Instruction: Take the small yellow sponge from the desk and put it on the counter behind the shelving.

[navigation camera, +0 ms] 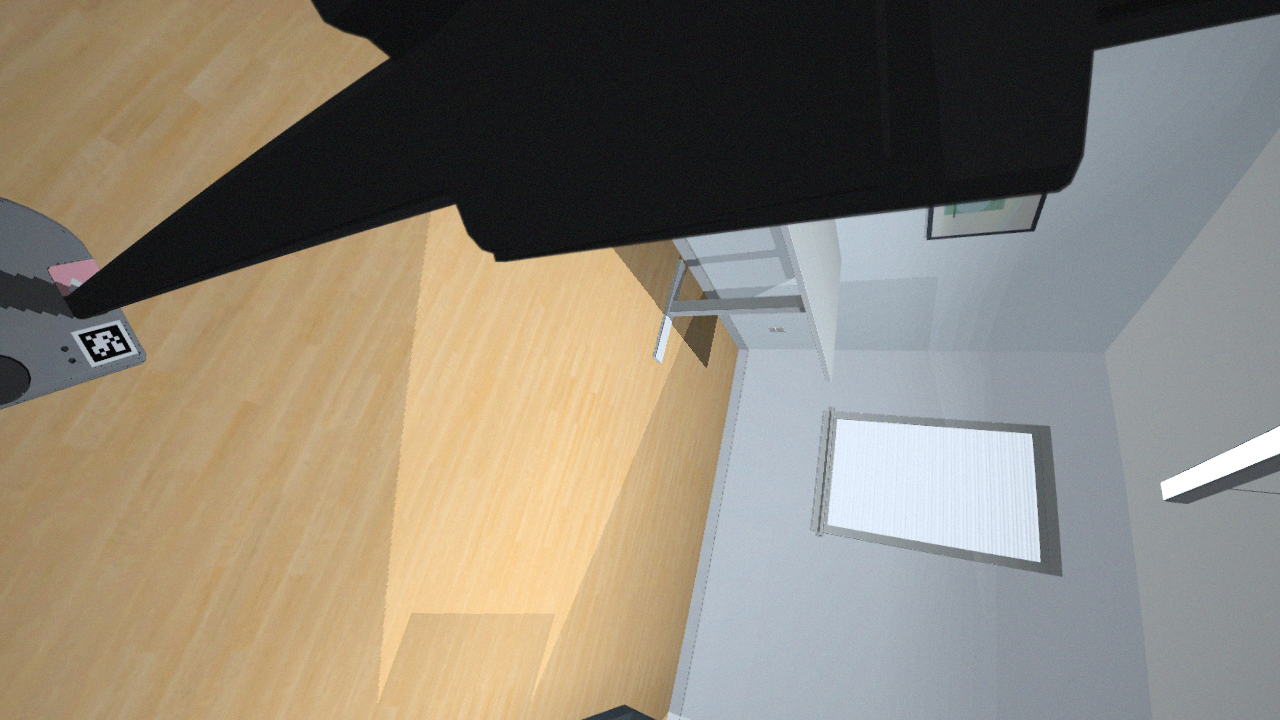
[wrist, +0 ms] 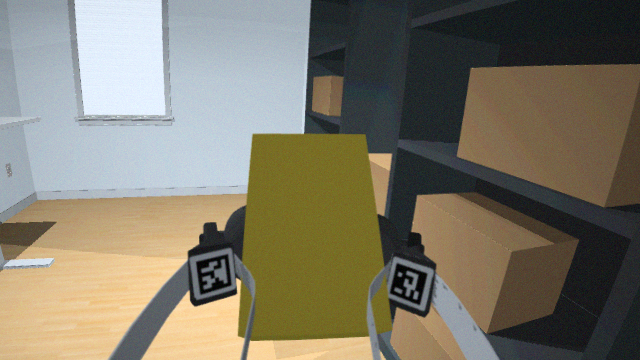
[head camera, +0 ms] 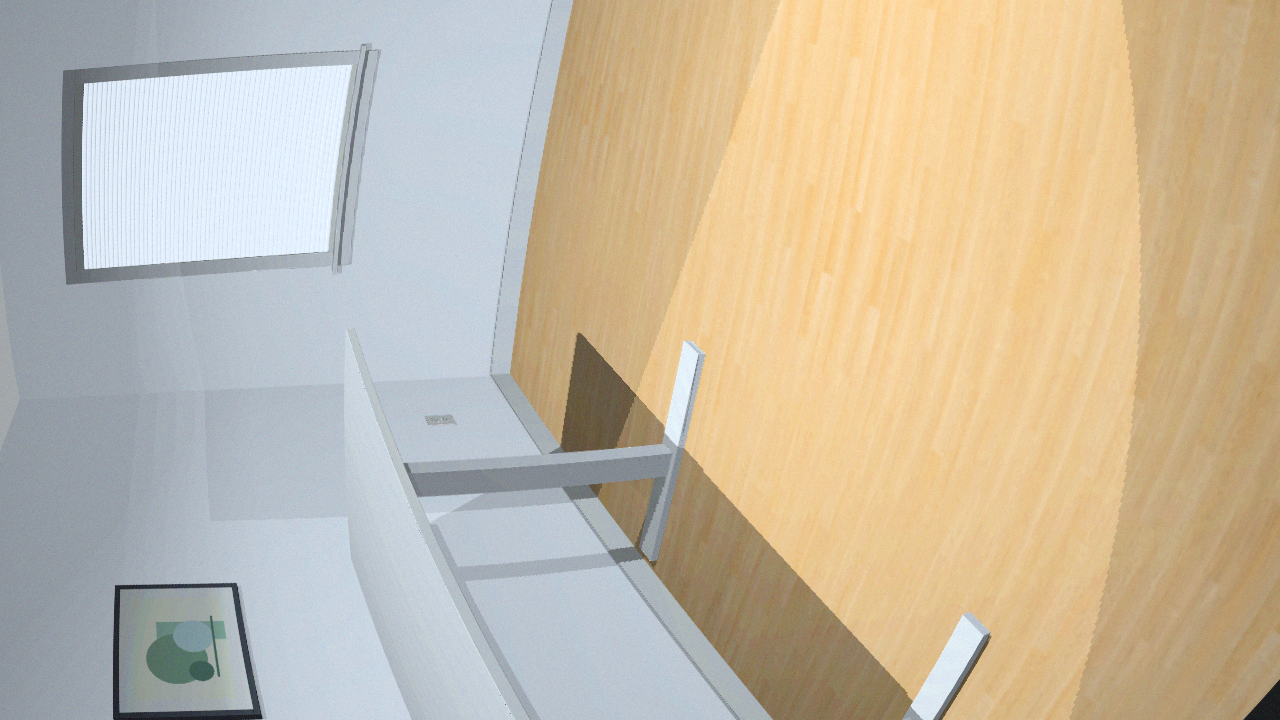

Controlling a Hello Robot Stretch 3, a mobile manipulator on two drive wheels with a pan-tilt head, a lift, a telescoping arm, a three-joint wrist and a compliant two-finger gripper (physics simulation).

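Places are measured from the robot's base along level axes (x down, y right, z back), in millimetres.
Pixels of known places: gripper, fingertip midpoint: [wrist: 311,235].
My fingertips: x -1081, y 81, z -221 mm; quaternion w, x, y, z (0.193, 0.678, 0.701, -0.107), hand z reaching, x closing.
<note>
Behind a point stands the place of what it marks.
The small yellow sponge [wrist: 307,200] @[z -198, x -1111, y 88 mm] stands upright between the two fingers of my gripper [wrist: 311,235] @[z -221, x -1081, y 81 mm] in the middle of the wrist view. The gripper is shut on it, with a rounded fingertip pressed against each side. The sponge hides most of both fingertip pads. The sponge and gripper do not show in the head or navigation view. A white-topped table [head camera: 384,555] @[z -382, x -950, y -2049 mm] [navigation camera: 821,282] @[z -437, x -950, y -1964 mm] [wrist: 17,121] @[z -806, x -948, y -1987 mm] stands against the wall; I cannot tell whether it is the desk or the counter. Dark shelving [wrist: 372,75] @[z -1938, x -1267, y -346 mm] stands close on the right in the wrist view.
Cardboard boxes [wrist: 540,120] @[z -904, x -1137, y 340 mm] [wrist: 495,265] @[z -924, x -741, y 323 mm] sit on the shelves. The table's feet [head camera: 684,389] [head camera: 950,662] reach out over the wooden floor [head camera: 895,268] @[z -681, x 0, y -1258 mm] [navigation camera: 268,447] @[z -325, x 0, y -294 mm] [wrist: 100,285] @[z -908, x 0, y -1583 mm]. A window [head camera: 214,170] @[z -1984, x -1396, y -2786 mm] [navigation camera: 930,488] @[z -2019, x -1457, y -2744 mm] [wrist: 122,57] @[z -2000, x -1393, y -2767 mm] is in the wall. A black robot part [navigation camera: 716,116] @[z 47, x -1223, y -94 mm] blocks the top of the navigation view.
</note>
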